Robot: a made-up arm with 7 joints.
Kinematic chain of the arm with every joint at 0, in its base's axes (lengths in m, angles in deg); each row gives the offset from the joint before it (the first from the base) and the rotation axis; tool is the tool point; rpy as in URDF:
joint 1: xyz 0 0 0.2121 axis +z
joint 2: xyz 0 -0.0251 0.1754 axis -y
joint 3: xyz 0 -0.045 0.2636 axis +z
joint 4: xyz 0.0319 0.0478 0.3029 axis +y
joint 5: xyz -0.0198 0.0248 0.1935 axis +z
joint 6: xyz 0 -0.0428 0.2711 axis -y
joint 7: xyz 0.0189 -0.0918 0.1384 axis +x
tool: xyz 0 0 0 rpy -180 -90 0
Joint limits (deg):
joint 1: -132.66..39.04
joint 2: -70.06..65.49
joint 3: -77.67..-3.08
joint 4: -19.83..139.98
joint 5: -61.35..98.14
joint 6: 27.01..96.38
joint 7: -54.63..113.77
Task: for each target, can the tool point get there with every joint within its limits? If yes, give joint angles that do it. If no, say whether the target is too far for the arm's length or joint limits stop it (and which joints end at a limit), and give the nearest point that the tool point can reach.
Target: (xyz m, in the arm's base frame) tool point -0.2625 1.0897 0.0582
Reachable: no: joint limits stop it (at a limit: joint 2, joint 3, joint 4) | nearest point -0.2372 0.9846 0.4854 | short by 0.441 m
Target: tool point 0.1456 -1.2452 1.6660
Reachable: no: too far | nearest point 0.0970 -0.8299 1.2396 | short by 0.597 m
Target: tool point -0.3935 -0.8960 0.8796
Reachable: yes | joints -102.65 -49.53 -14.12 43.32 -3.69 76.51 80.55
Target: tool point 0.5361 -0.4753 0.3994
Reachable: yes | joints -11.58 -35.32 -21.63 116.83 17.67 48.86 -19.37
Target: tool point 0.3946 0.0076 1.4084
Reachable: yes | joints 24.01 -23.89 -24.90 -0.96 31.13 76.49 -0.85
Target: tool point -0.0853 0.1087 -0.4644
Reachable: no: joint limits stop it (at a limit: joint 1, joint 2, joint 5, joint 6) | nearest point -0.2454 -0.1097 0.0186 | short by 0.554 m
